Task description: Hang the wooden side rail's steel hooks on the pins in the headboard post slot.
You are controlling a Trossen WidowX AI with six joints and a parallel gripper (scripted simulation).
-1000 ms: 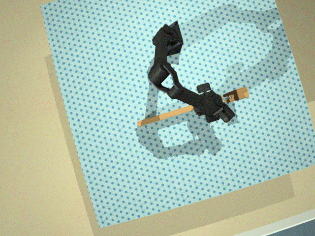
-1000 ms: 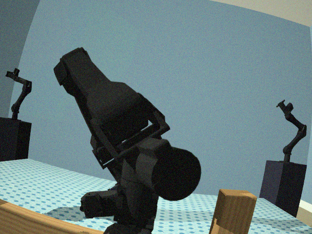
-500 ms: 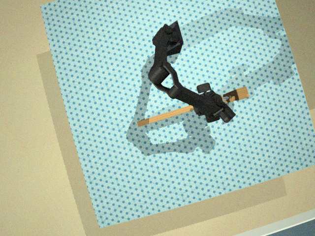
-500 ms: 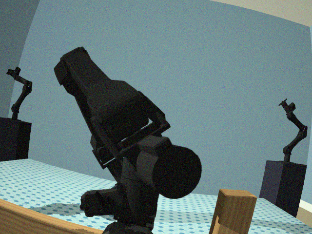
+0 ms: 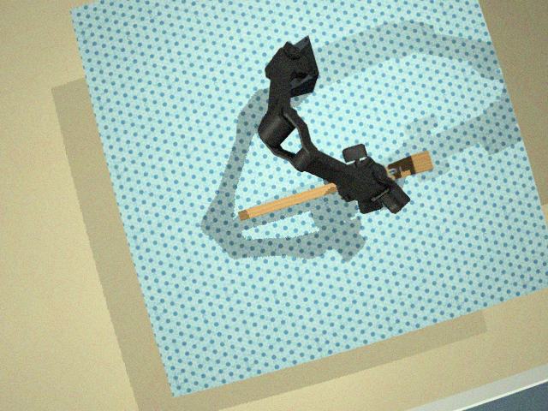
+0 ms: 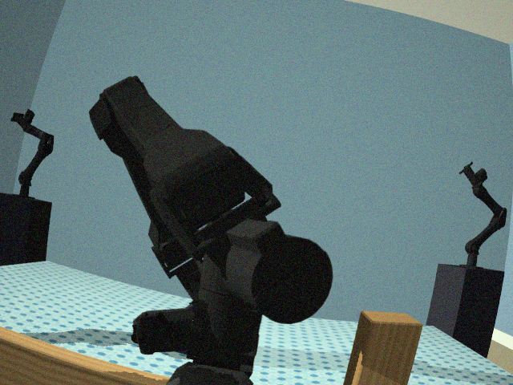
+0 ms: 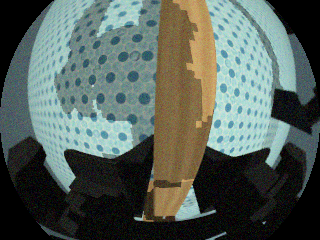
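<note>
The headboard post lies 30 mm ahead of my gripper tip, 140 mm to the left of it and 50 mm above it.
</note>
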